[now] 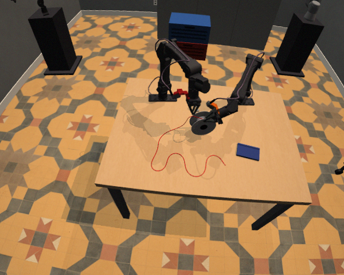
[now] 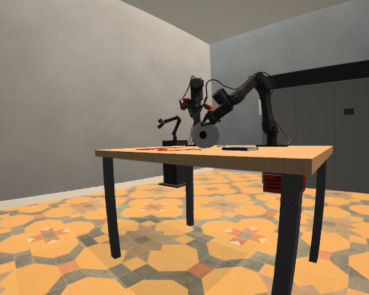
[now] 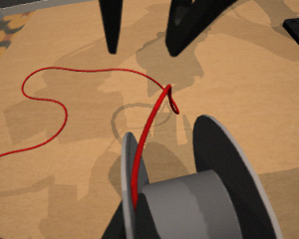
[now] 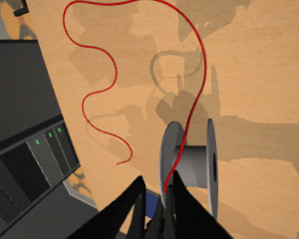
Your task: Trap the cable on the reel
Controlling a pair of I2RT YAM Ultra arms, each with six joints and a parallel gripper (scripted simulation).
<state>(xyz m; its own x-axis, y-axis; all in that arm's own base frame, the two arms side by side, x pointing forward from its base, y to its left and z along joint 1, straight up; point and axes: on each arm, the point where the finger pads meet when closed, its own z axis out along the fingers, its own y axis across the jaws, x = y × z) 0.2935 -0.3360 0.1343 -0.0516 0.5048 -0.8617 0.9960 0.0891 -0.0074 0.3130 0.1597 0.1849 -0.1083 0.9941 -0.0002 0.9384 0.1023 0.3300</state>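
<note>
My right hand is 20 mm past the grey reel, 70 mm to the right of it and 110 mm above it. The rest, counted from my right hand: grey wrench (240 mm behind, 60 mm to the left, 180 mm below).
Right now my left hand is 6 cm above the grey reel and 3 cm past it. From my left hand the other things lie so: grey wrench 25 cm behind, 13 cm below, 2 cm to the right.
</note>
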